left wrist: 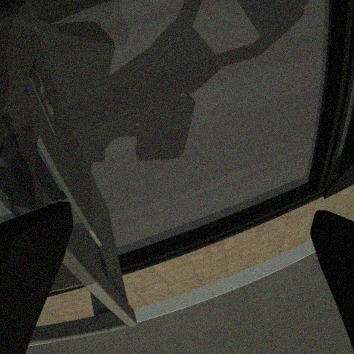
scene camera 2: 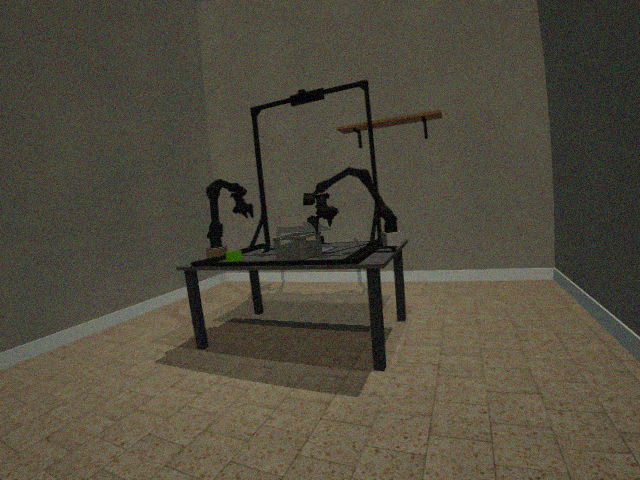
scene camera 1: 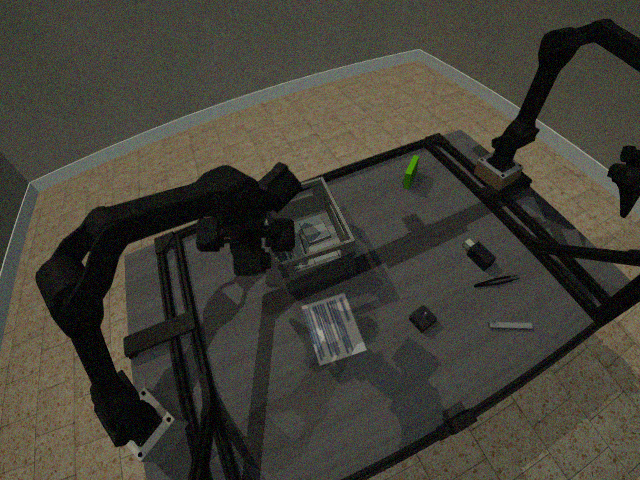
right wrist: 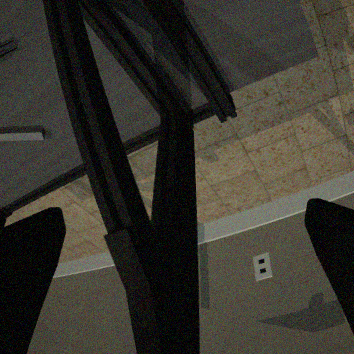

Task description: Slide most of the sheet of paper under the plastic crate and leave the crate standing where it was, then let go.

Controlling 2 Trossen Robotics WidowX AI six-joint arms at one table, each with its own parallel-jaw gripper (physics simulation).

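Note:
The sheet of paper (scene camera 1: 333, 329), white with blue-grey stripes, lies flat on the table, apart from the crate and nearer the camera. The see-through grey crate (scene camera 1: 338, 211) (scene camera 2: 298, 248) (left wrist: 111, 301) stands upright near the far edge in scene camera 1; pale flat shapes show inside its walls. My left gripper (scene camera 1: 248, 237) (scene camera 2: 321, 222) (left wrist: 195, 220) is open and empty, raised beside and partly over the crate's left side, hiding part of it. My right gripper (scene camera 2: 248, 214) (right wrist: 186, 216) is open and empty, high at the other side, away from paper and crate.
A green block (scene camera 1: 410, 172) (scene camera 2: 234, 255) stands right of the crate in scene camera 1. A dark stick with a pale end (scene camera 1: 480, 255), black tweezers (scene camera 1: 496, 281), a small black box (scene camera 1: 423, 318) and a pale bar (scene camera 1: 510, 325) (right wrist: 22, 136) lie at the right. Black rails border the table.

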